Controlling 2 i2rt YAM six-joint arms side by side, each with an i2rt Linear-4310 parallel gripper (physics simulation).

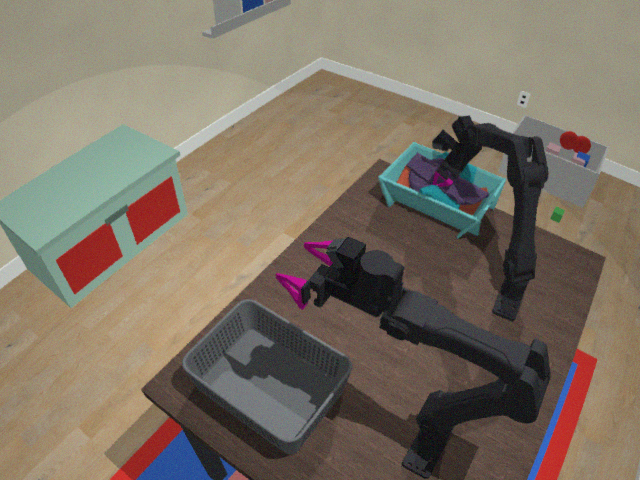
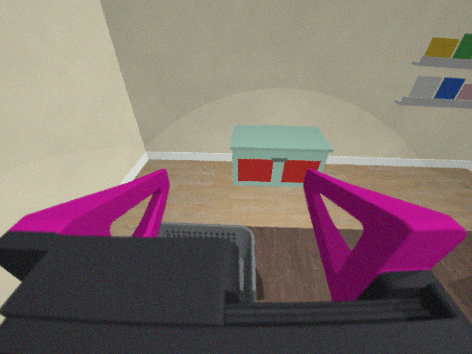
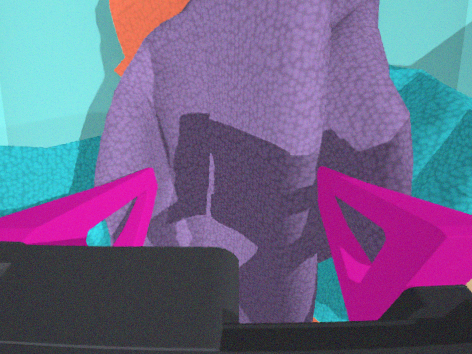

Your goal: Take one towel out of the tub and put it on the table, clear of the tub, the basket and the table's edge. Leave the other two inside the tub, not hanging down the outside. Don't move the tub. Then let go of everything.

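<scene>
A turquoise tub (image 1: pixel 429 206) stands at the far end of the table (image 1: pixel 558 268). In it a purple towel (image 1: pixel 465 190) (image 3: pixel 260 90) lies on top of a teal towel (image 1: pixel 439 196) (image 3: pixel 435 115) and an orange towel (image 1: pixel 403 178) (image 3: pixel 142 22). My right gripper (image 1: pixel 443 179) (image 3: pixel 235 176) is open, low over the purple towel inside the tub, with its fingers on either side of a stretch of the cloth. My left gripper (image 1: pixel 292 260) (image 2: pixel 236 176) is open and empty, above the table's left edge beyond the basket.
A grey basket (image 1: pixel 242 408) (image 2: pixel 245 235) stands at the near left of the table. A green cabinet (image 1: pixel 93 180) (image 2: pixel 277 137) with red doors stands on the floor to the left. A grey bin (image 1: pixel 563 183) stands on the floor behind the right arm.
</scene>
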